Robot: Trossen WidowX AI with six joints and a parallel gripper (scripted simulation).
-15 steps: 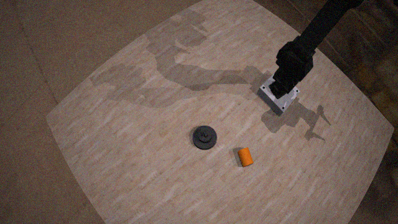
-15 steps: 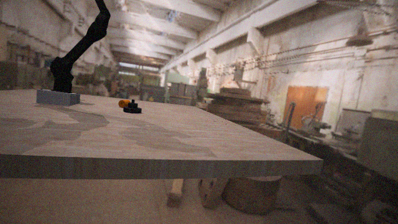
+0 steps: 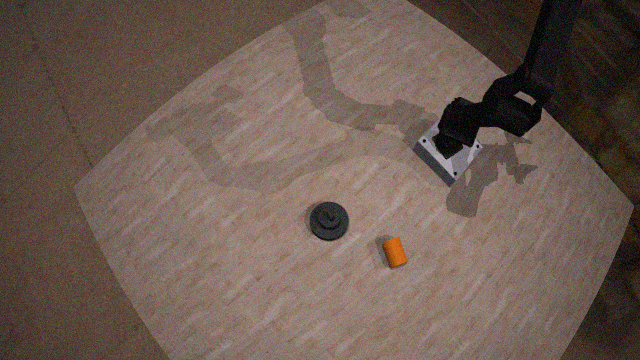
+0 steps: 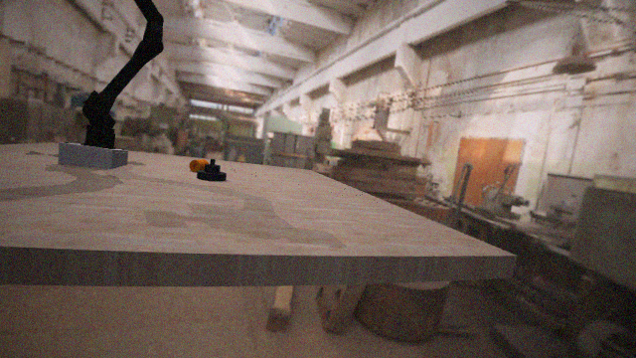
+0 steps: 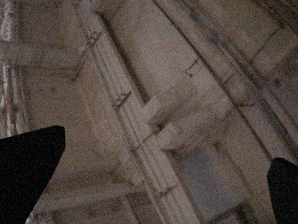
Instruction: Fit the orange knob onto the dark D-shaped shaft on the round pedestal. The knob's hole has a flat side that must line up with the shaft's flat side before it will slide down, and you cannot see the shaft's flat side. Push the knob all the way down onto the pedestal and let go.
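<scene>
Right now my gripper tip is 46 cm short of the orange knob, 7 cm to the right of it and 67 cm above it. Also, from my gripper tip: dark pedestal 55 cm ahead, 7 cm to the right, 66 cm below.
</scene>
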